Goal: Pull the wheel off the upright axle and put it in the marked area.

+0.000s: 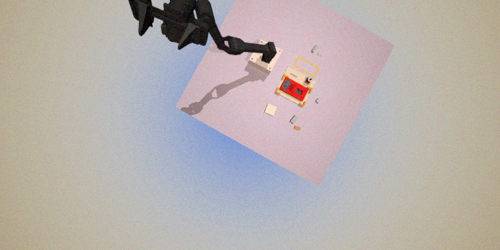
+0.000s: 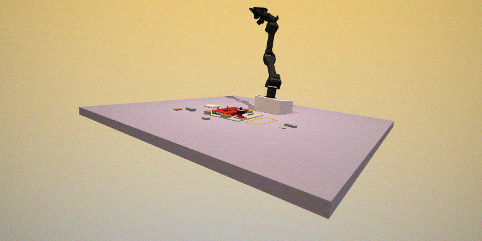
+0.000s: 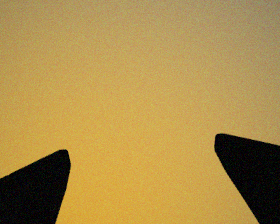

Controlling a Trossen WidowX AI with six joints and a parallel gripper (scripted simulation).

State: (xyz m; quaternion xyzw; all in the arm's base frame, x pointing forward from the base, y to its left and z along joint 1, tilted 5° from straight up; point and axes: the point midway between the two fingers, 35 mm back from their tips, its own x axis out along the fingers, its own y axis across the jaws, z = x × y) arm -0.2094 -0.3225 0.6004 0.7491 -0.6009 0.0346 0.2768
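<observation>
The wheel lies 670 mm below my gripper tip, 600 mm ahead of it and 310 mm to the left of it. From my gripper tip the other things lie so: beige square tile 700 mm below, 410 mm ahead, 10 mm to the right; then black axle 680 mm below, 600 mm ahead, 310 mm to the left.
</observation>
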